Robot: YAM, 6 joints.
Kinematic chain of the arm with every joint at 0, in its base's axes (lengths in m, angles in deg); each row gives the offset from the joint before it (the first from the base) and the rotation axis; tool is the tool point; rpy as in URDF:
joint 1: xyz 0 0 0.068 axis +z
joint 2: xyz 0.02 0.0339 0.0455 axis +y
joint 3: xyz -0.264 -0.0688 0 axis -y
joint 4: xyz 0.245 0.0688 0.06 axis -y
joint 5: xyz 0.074 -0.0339 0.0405 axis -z
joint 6: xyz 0.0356 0 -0.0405 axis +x
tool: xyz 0 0 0 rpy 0 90 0
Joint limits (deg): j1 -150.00..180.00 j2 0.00..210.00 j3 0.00..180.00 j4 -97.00..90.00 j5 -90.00..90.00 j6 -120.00..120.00
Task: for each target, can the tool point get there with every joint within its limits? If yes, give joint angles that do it. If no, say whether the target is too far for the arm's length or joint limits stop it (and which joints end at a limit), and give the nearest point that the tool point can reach.
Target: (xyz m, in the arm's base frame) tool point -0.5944 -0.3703 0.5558
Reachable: no: too far | nearest point -0.4623 -0.2880 0.4546 | short by 0.186 m
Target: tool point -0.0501 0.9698 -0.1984
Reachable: no: too far | nearest point -0.0317 0.6139 -0.0815 | short by 0.375 m
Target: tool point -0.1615 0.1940 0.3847
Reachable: yes | joints 122.36 73.80 48.57 75.31 -66.02 56.02
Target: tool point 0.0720 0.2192 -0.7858
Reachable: no: too far | nearest point 0.0750 0.2282 -0.3802 | short by 0.406 m
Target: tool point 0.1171 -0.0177 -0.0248
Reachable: yes | joints -17.42 154.00 42.11 -65.75 -30.66 49.42
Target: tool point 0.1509 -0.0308 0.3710
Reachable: yes | joints -19.58 37.72 39.32 14.96 -37.29 -27.61
